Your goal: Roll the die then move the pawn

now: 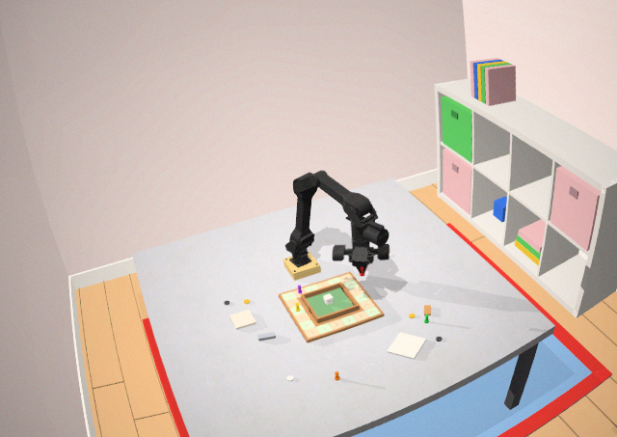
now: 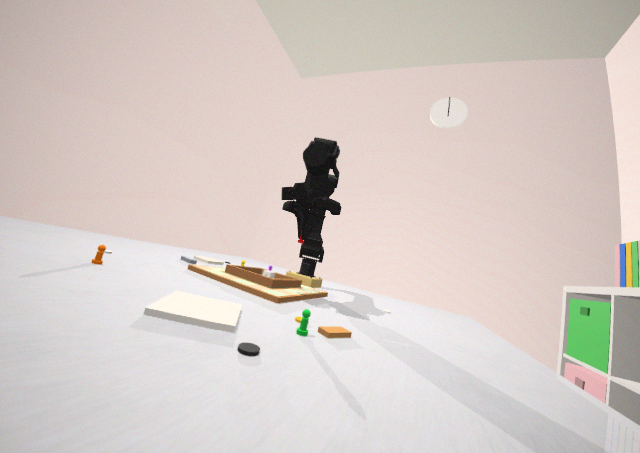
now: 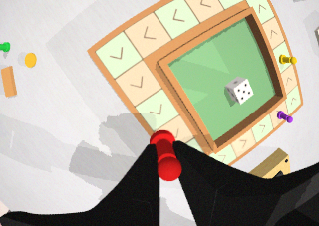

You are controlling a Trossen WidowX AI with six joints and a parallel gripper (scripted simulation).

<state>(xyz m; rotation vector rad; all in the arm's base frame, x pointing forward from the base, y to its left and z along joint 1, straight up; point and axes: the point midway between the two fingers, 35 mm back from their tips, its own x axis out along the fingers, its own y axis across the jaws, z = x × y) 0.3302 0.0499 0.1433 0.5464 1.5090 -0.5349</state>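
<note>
Right now the die is 120 mm below my gripper tip, 100 mm to the right of it and 80 mm behind it. Round my gripper tip: red pawn (10 mm above); green tray (140 mm below, 100 mm to the right, 60 mm behind); yellow pawn (200 mm to the right, 120 mm below, 110 mm behind).
</note>
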